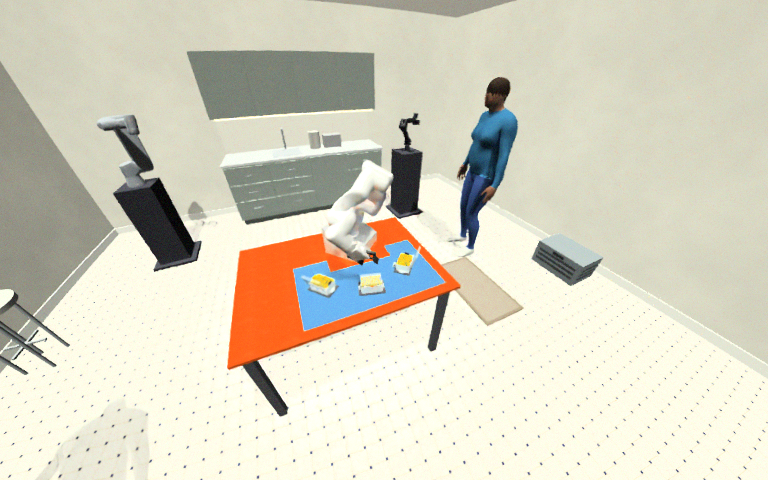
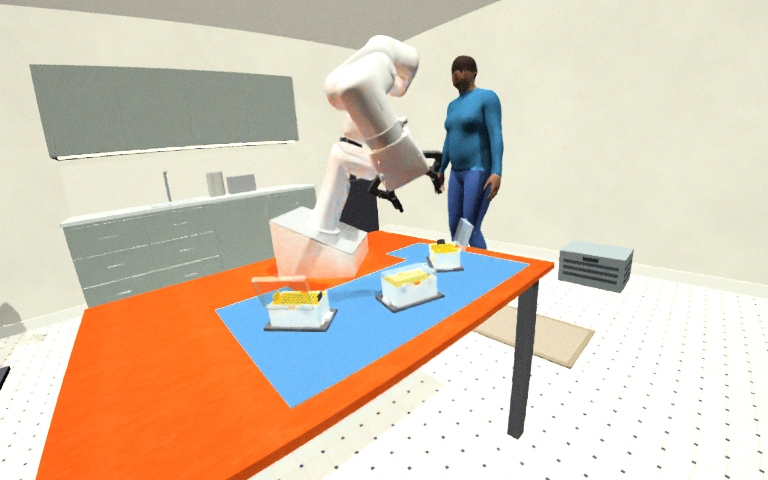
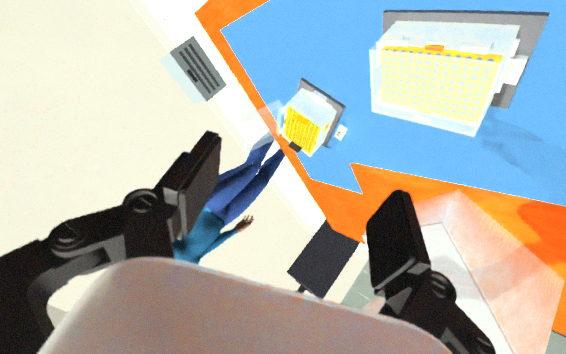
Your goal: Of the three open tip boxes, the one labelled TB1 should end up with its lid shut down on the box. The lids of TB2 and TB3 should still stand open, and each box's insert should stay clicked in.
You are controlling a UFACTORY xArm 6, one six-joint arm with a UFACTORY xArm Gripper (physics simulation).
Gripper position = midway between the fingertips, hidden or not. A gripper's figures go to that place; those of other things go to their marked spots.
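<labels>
My gripper [image 3: 301, 182], 12 cm from the lens. Tip box [image 3: 516, 35], 34 cm from the lens. Blue mat [image 3: 511, 152], 44 cm from the lens. Tip box [image 3: 313, 103], 50 cm from the lens.
</labels>
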